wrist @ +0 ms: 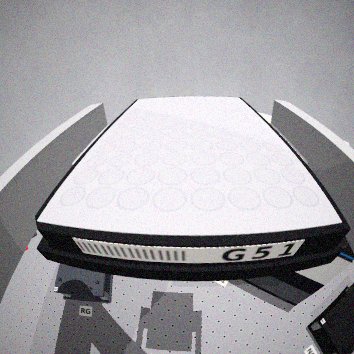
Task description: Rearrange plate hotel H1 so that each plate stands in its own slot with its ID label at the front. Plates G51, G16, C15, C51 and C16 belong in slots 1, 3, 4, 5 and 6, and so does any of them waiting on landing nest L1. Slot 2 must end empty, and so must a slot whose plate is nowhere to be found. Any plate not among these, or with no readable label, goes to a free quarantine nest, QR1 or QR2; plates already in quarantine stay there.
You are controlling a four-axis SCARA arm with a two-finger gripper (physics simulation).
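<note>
A plate with a white top and black sides fills the middle of the wrist view. Its front label shows a barcode and reads G51, facing the camera. My gripper is shut on this plate, with one grey finger along its left side and the other along its right side. The plate looks level and is held above the perforated deck. Hotel H1 and nest L1 cannot be made out in this view.
A dark block stands on the perforated deck at lower left, by a tag reading RG. A black object with a partly cut-off tag is at lower right. Dark shadows cross the deck.
</note>
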